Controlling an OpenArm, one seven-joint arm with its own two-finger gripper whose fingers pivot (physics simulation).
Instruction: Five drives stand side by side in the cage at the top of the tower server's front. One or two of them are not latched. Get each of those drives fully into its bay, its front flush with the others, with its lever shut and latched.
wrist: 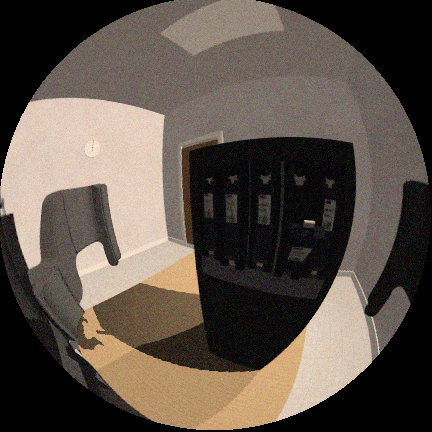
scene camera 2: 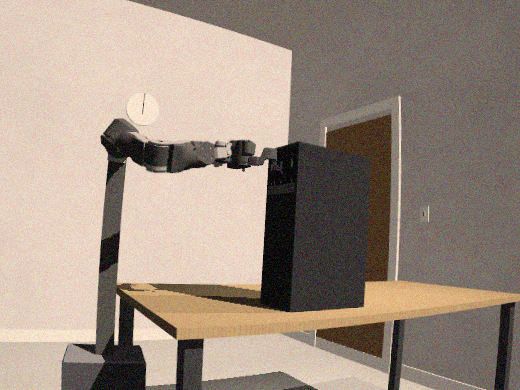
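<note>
The black tower server [scene camera 2: 330, 225] [wrist: 250, 325] stands upright on the table, its front towards my gripper. In the wrist view, five drives stand side by side in its cage. The first [wrist: 208, 206], second [wrist: 231, 208], third [wrist: 264, 209] and fifth [wrist: 329, 215] from the left have upright labels, and their levers look shut. The fourth drive [wrist: 299, 200] has its lever [wrist: 300, 253] swung out and down, with a tilted label and a pale tip. How deep this drive sits is too dark to tell. My gripper [scene camera 2: 273, 156] [wrist: 216, 245] is open and empty before the cage, fingers wide apart.
The wooden table [scene camera 2: 220, 320] [wrist: 165, 385] extends in front of and beside the tower. A grey ledge [wrist: 265, 286] runs below the drives. A wall with a brown door [scene camera 2: 380, 200] stands behind the tower. The arm [scene camera 2: 190, 155] reaches in level from its post [scene camera 2: 111, 210].
</note>
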